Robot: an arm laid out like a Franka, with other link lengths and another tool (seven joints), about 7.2 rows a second.
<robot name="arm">
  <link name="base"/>
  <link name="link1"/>
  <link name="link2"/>
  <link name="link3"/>
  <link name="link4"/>
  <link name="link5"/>
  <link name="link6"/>
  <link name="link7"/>
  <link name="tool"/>
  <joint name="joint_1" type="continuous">
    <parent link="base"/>
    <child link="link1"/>
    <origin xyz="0 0 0.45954" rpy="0 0 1.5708"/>
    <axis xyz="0 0 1"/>
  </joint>
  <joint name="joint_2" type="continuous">
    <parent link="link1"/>
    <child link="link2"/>
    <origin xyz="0 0 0" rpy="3.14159 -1.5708 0"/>
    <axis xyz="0 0 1"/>
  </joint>
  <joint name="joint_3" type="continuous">
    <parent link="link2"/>
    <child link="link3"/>
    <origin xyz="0.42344 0 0" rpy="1.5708 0 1.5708"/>
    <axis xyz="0 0 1"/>
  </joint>
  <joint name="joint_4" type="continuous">
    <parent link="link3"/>
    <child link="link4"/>
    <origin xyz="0.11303 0 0" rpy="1.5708 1.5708 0"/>
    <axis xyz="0 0 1"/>
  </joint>
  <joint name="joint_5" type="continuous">
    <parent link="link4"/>
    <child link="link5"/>
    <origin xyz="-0.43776 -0.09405 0" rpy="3.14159 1.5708 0"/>
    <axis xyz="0 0 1"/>
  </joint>
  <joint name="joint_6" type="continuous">
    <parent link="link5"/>
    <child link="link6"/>
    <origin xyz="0 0 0" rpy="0 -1.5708 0"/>
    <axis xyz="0 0 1"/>
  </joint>
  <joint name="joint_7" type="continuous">
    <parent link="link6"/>
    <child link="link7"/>
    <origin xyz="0 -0.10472 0" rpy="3.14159 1.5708 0"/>
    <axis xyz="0 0 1"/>
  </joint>
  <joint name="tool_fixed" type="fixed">
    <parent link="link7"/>
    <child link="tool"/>
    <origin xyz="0.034 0.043 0.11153" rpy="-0.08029 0 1.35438"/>
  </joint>
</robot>
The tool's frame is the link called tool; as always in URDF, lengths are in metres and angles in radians. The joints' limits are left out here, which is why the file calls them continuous.
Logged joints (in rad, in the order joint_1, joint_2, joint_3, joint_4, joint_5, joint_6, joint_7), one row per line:
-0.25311, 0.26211, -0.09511, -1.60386, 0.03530, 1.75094, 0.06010
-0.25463, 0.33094, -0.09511, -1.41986, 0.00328, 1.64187, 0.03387
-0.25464, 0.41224, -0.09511, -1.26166, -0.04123, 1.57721, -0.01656
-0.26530, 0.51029, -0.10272, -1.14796, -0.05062, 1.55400, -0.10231
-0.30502, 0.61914, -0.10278, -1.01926, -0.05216, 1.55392, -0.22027
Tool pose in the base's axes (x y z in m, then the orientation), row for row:
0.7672, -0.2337, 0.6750, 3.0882, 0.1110, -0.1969
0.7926, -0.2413, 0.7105, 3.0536, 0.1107, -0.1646
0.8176, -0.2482, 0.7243, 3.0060, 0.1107, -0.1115
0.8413, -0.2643, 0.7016, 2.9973, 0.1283, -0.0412
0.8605, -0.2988, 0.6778, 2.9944, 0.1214, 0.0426
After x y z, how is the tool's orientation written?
As angles about the fixed x, y, z axes (roll, pitch, yaw), in radians.
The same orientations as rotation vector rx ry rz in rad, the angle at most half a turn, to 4 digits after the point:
3.0797, -0.2996, -0.1792
3.0481, -0.2439, -0.1799
3.0033, -0.1563, -0.1777
2.9934, -0.0478, -0.1967
2.9859, 0.0770, -0.1768

